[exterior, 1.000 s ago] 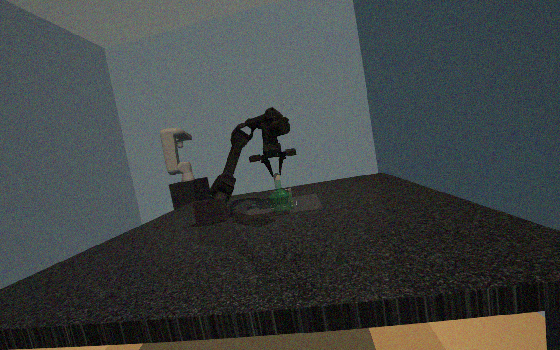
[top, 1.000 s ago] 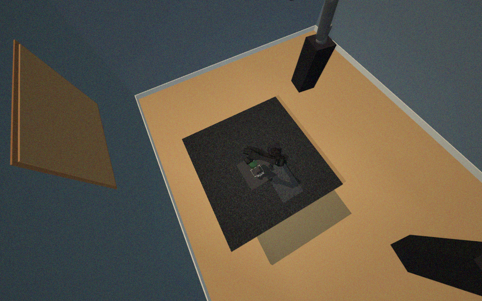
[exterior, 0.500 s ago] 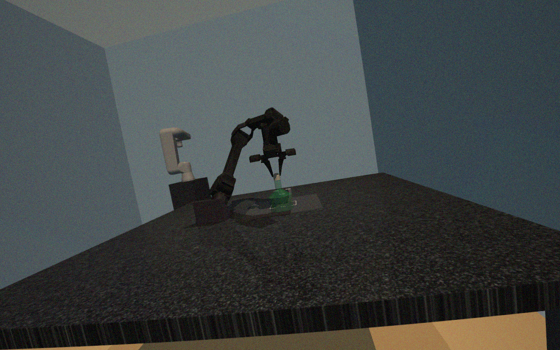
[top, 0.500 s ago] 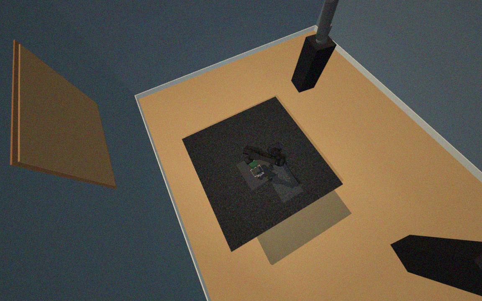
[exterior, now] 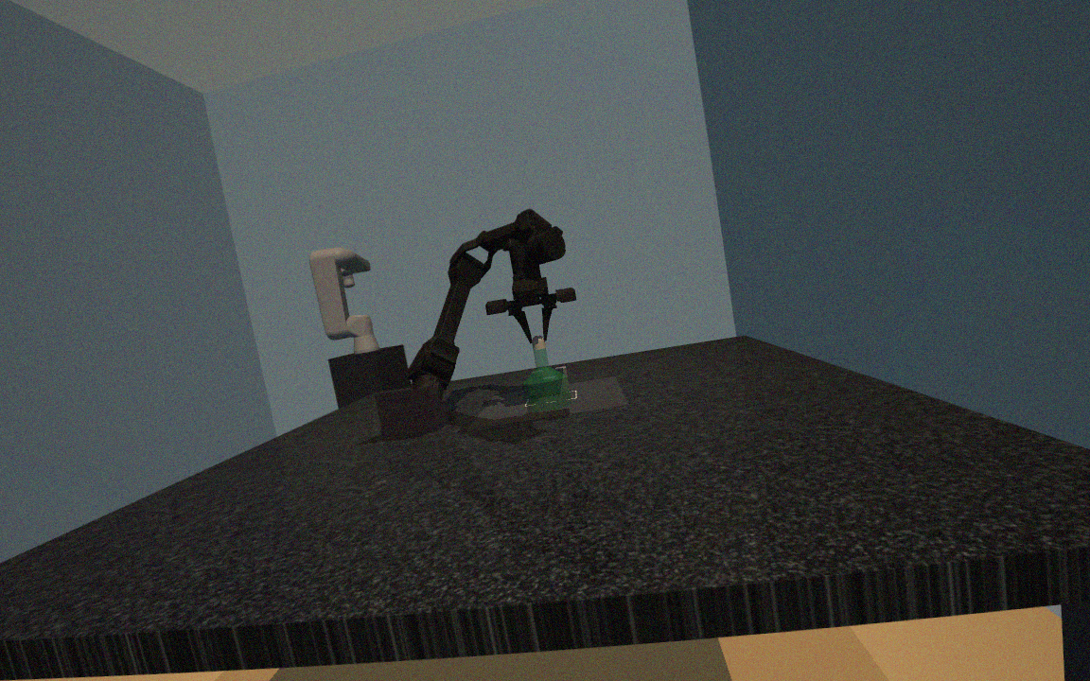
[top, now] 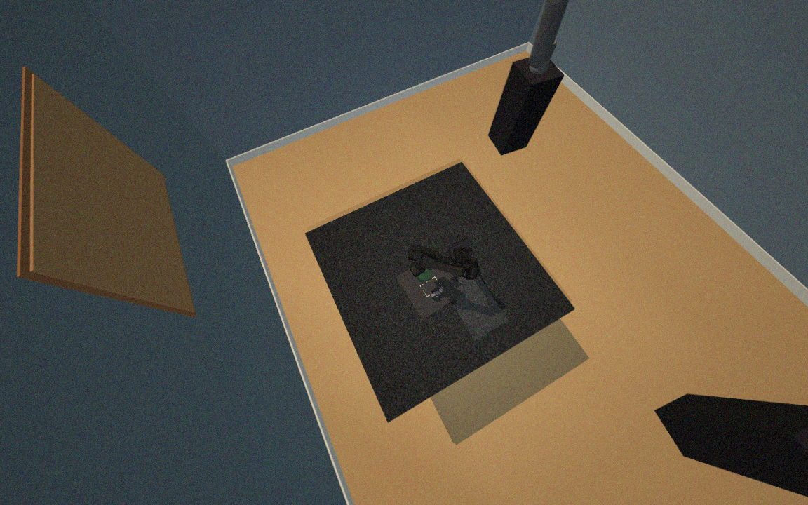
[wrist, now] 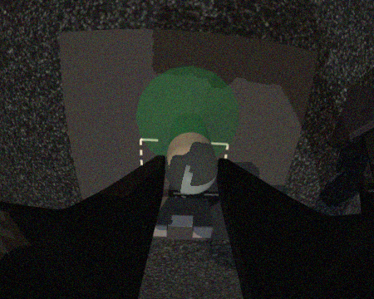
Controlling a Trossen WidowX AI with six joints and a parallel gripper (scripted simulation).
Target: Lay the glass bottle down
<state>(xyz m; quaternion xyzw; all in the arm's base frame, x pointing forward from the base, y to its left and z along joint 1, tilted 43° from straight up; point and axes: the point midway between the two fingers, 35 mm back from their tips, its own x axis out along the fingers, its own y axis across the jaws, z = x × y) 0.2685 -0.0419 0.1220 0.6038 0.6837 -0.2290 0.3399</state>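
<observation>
My gripper tip is now 5 cm above the green glass bottle. From my gripper tip the other things lie so: grey mat (14 cm below, 7 cm to the left, 1 cm behind).
</observation>
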